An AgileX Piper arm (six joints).
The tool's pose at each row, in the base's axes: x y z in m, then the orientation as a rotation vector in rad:
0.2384 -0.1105 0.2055 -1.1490 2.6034 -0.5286
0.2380 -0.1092 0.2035 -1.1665 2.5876 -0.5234
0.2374 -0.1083 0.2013 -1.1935 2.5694 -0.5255
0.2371 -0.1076 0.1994 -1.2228 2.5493 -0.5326
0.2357 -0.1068 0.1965 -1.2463 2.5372 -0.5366
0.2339 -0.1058 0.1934 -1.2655 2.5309 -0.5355
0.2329 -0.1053 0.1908 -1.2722 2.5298 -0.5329
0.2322 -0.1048 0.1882 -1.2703 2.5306 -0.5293
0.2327 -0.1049 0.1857 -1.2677 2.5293 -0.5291
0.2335 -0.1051 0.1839 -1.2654 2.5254 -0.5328
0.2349 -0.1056 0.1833 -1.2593 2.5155 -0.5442
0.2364 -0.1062 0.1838 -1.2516 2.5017 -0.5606
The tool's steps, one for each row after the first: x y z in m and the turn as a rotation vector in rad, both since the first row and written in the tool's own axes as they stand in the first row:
-0.0006 0.0019 0.0014 0.0002 -0.0116 -0.0132
-0.0007 0.0038 0.0029 0.0033 -0.0200 -0.0341
-0.0008 0.0052 0.0044 0.0092 -0.0269 -0.0575
-0.0003 0.0079 0.0063 0.0111 -0.0297 -0.0757
0.0004 0.0110 0.0082 0.0087 -0.0308 -0.0895
0.0009 0.0131 0.0101 0.0061 -0.0311 -0.0939
0.0012 0.0149 0.0121 0.0042 -0.0325 -0.0921
0.0011 0.0156 0.0146 0.0053 -0.0342 -0.0905
0.0009 0.0157 0.0165 0.0097 -0.0364 -0.0899
0.0004 0.0147 0.0177 0.0218 -0.0410 -0.0885
-0.0002 0.0131 0.0179 0.0389 -0.0469 -0.0872

